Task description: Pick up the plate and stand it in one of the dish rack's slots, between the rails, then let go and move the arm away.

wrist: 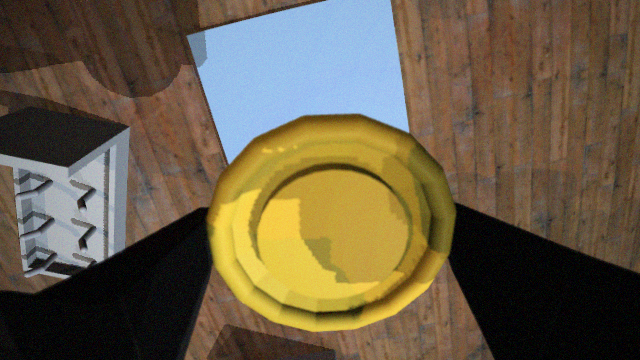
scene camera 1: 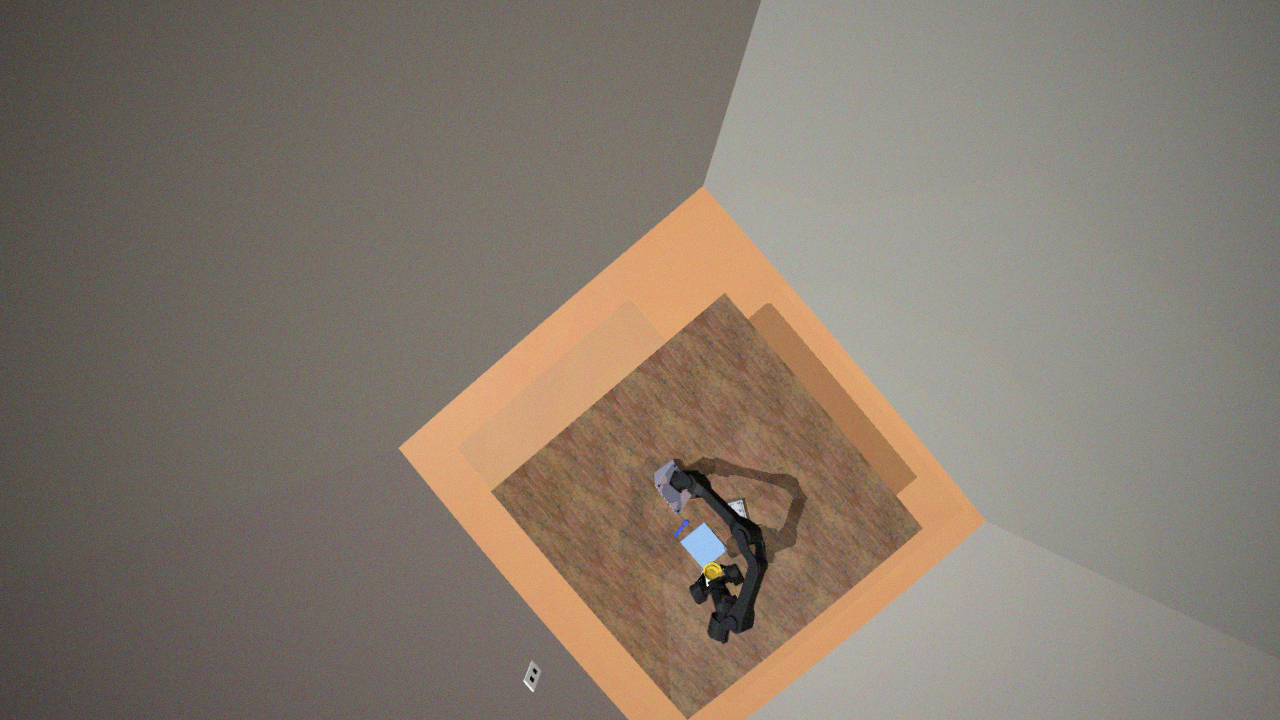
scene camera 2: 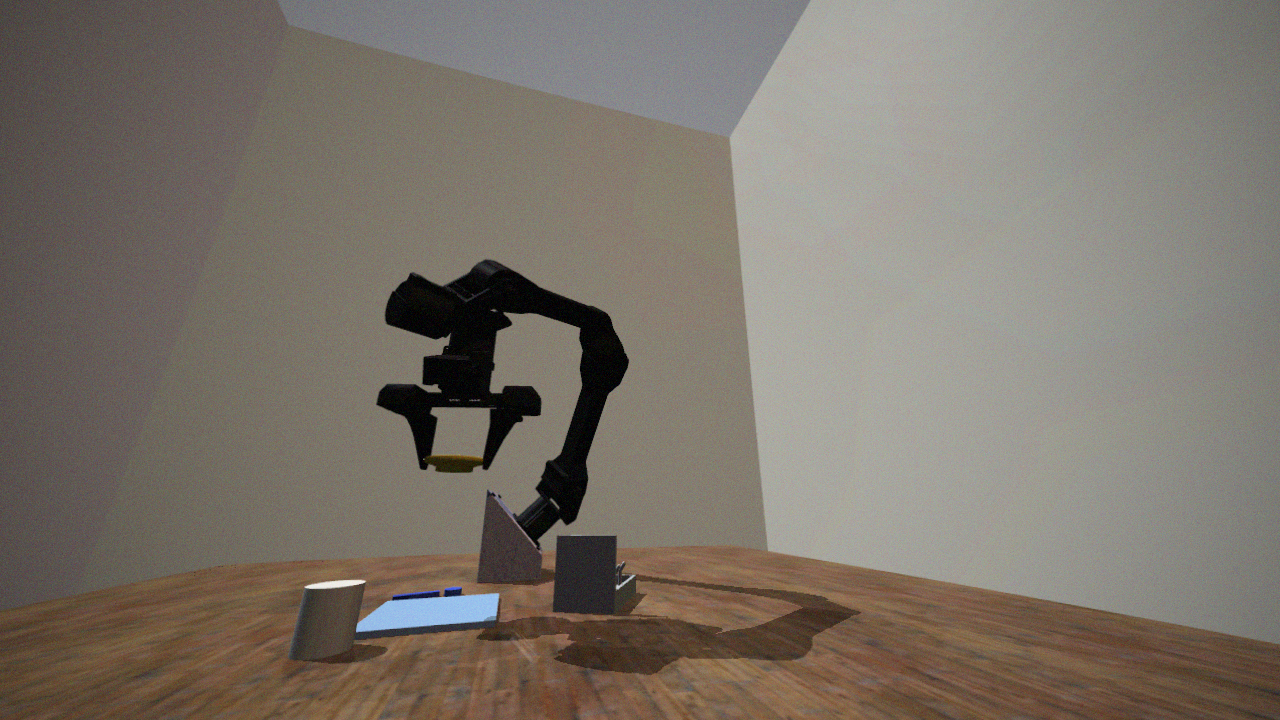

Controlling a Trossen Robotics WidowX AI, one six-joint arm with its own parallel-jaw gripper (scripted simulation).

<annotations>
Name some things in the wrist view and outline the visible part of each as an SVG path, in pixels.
My gripper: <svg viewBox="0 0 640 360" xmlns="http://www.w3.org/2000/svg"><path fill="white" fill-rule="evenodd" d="M209 207L201 207L191 213L189 212L152 235L148 235L130 245L130 247L122 249L122 252L119 251L98 264L88 267L80 273L61 280L52 286L50 285L35 294L0 290L0 360L184 360L213 266L205 225ZM454 203L456 219L448 261L495 360L640 360L640 273L608 263L599 258L594 258L585 253L577 252L468 206L465 207L459 203Z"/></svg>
A yellow plate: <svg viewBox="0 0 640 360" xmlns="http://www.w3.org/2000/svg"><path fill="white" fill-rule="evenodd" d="M361 113L302 115L257 135L248 142L218 178L205 219L213 265L232 290L237 300L273 322L317 332L357 329L392 316L429 288L445 260L450 255L456 207L440 163L409 132Z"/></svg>
</annotations>
